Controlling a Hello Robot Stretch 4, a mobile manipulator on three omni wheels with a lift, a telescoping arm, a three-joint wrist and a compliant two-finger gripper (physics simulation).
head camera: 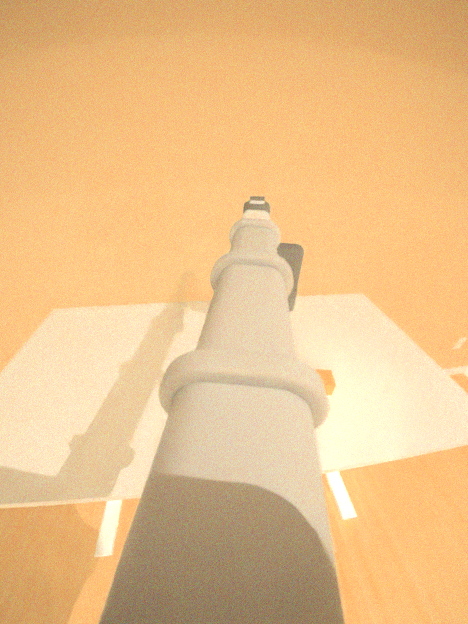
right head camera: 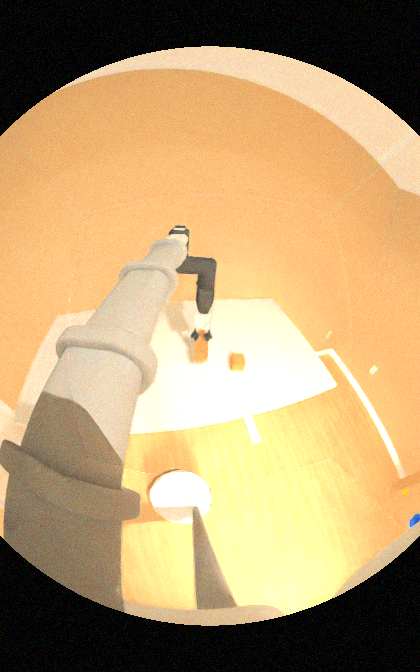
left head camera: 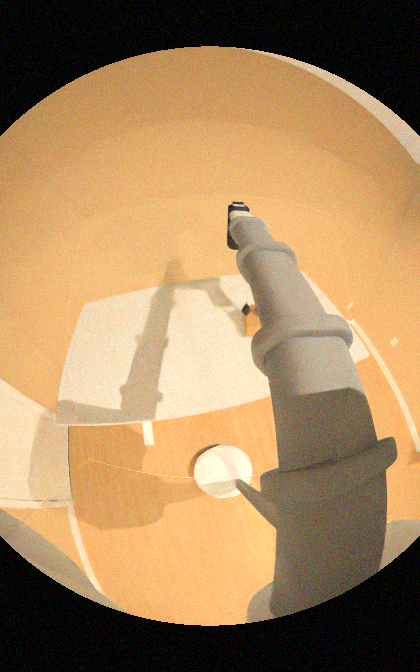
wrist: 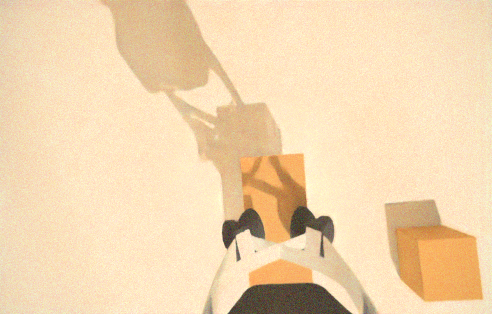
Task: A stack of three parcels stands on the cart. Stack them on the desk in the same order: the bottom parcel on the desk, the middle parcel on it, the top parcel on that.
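Places are measured from the robot's base along level axes (x down, y ahead, z right), in millimetres.
Pixels of known places: gripper, fingertip midpoint: (wrist: 276,225).
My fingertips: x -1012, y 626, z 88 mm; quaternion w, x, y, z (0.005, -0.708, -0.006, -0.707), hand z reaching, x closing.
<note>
Behind a point stands the place of what it marks.
My gripper (right head camera: 201,336) (wrist: 276,225) {x -1012, y 626, z 88 mm} is shut on an orange parcel (left head camera: 251,326) (right head camera: 200,351) (wrist: 270,197) {x -1016, y 650, z 84 mm}, longer than it is wide. It holds it over the white desk (head camera: 397,403) {x -923, y 531, z 468 mm} (left head camera: 200,360) (right head camera: 285,355) (wrist: 90,225) {x -923, y 617, z -131 mm}; the gap beneath is hard to judge. A smaller orange parcel (head camera: 326,381) {x -973, y 555, z 243 mm} (right head camera: 237,362) (wrist: 450,270) {x -973, y 570, z 243 mm} stands on the desk to the right of the held one, apart from it. In the head camera view the arm hides the gripper and held parcel. The cart and a third parcel do not show.
The telescoping arm (head camera: 251,322) {x -1436, y 218, z 3 mm} (left head camera: 290,295) (right head camera: 125,305) reaches out over the desk. A white round object (left head camera: 222,465) (right head camera: 180,492) is in front of the desk. A pale surface (left head camera: 30,450) lies at the left, and a small blue thing (right head camera: 414,520) at the far right.
</note>
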